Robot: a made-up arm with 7 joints. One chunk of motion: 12 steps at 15 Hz.
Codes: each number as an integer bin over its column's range. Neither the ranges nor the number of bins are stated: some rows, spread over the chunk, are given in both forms.
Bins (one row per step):
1: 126 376 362 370 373 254 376
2: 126 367 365 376 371 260 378
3: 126 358 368 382 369 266 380
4: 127 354 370 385 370 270 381
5: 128 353 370 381 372 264 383
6: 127 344 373 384 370 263 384
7: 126 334 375 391 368 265 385
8: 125 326 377 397 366 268 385
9: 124 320 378 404 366 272 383
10: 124 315 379 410 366 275 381
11: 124 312 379 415 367 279 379
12: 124 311 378 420 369 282 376
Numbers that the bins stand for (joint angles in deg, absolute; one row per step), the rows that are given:
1: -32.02 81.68 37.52 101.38 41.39 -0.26 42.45
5: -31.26 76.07 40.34 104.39 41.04 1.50 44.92
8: -32.40 69.49 42.80 108.77 38.93 2.20 45.62
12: -32.79 65.83 43.16 115.08 39.98 4.67 42.45
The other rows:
2: -32.02 79.49 38.58 103.02 40.69 0.79 43.16
3: -32.02 77.29 39.63 104.67 39.98 1.85 43.86
4: -31.64 76.32 40.34 105.49 40.34 2.55 44.21
6: -31.64 73.88 41.39 105.21 40.34 1.32 45.27
7: -32.02 71.44 42.10 107.13 39.63 1.67 45.62
9: -32.79 68.03 43.16 110.69 38.93 2.91 44.92
10: -32.79 66.81 43.51 112.34 38.93 3.44 44.21
11: -32.79 66.08 43.51 113.71 39.28 4.14 43.51

